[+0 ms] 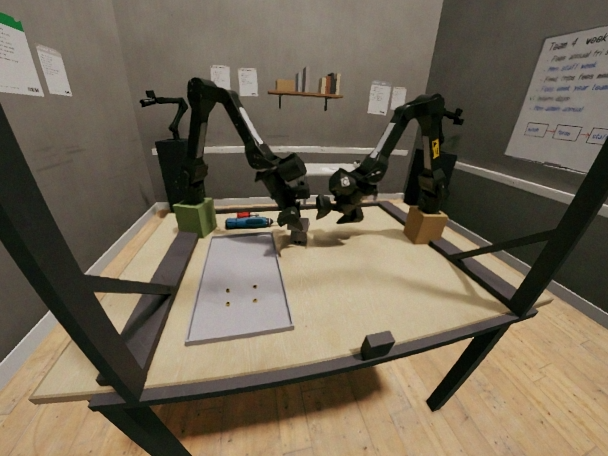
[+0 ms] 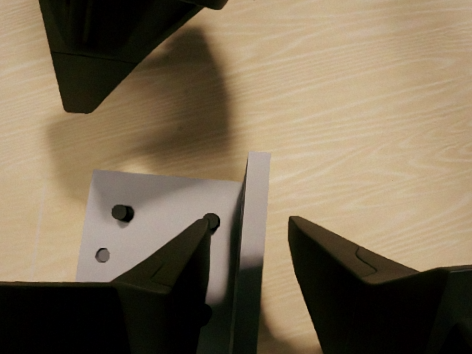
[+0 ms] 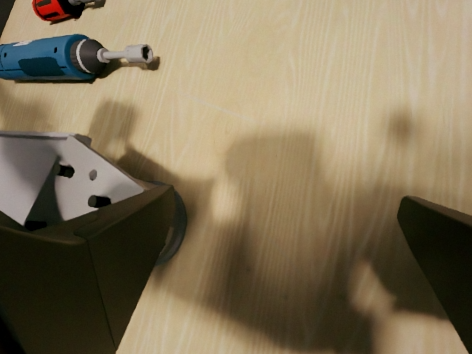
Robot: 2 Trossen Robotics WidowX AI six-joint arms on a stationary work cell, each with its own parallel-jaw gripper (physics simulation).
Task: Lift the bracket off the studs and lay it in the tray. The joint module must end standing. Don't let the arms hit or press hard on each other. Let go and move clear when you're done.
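Places are measured from the left arm's base along level axes (x ahead, y left, z up), in metres.
Where they show: left gripper, fingertip midpoint: (image 1: 302, 227) (image 2: 249, 228) (image 3: 46, 287); right gripper, fingertip midpoint: (image 1: 326, 221) (image 2: 71, 51) (image 3: 287, 201); left arm's base, link origin: (image 1: 193, 201); right arm's base, link origin: (image 1: 428, 210).
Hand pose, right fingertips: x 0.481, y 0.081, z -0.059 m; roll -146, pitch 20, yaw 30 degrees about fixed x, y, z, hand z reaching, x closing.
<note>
Things, the pixels of their top centre, and the offset from my right fingertips.
- joint module, top centre: (image 2: 158, 263) (image 3: 57, 214) (image 1: 299, 222) 0.093 m back, 0.065 m right, 0.014 m up
- grey tray, top centre: (image 1: 241, 269) 0.216 m back, 0.279 m right, 0.044 m down
- blue power screwdriver, top centre: (image 3: 38, 47) (image 1: 255, 217) 0.279 m back, 0.005 m left, 0.020 m down
- red tool, top centre: (image 1: 247, 212) 0.339 m back, 0.067 m left, 0.031 m down
- dark block, top centre: (image 1: 380, 336) 0.131 m ahead, 0.457 m right, 0.003 m down
The grey bracket (image 1: 299, 223) (image 2: 150, 195) (image 3: 112, 186) sits on the joint module (image 1: 299, 237) (image 3: 180, 222), which stands upright at the back middle of the table. Dark studs (image 2: 121, 212) (image 3: 99, 201) poke through its holes. My left gripper (image 1: 291, 220) (image 2: 249, 228) is partly open, its fingers on either side of the bracket's upright flange, with a gap visible on each side. My right gripper (image 1: 334, 216) (image 3: 287, 201) is wide open and empty, right of the bracket; its left finger hides part of the bracket and module. The grey tray (image 1: 240, 317) lies at front left of the module.
Several small brass nuts (image 1: 255, 286) are in the tray. A blue power screwdriver (image 1: 247, 222) (image 3: 45, 57) and a red tool (image 1: 245, 215) (image 3: 52, 9) lie behind it. A dark block (image 1: 378, 344) sits at the front edge. Both arms are close together above the back middle.
</note>
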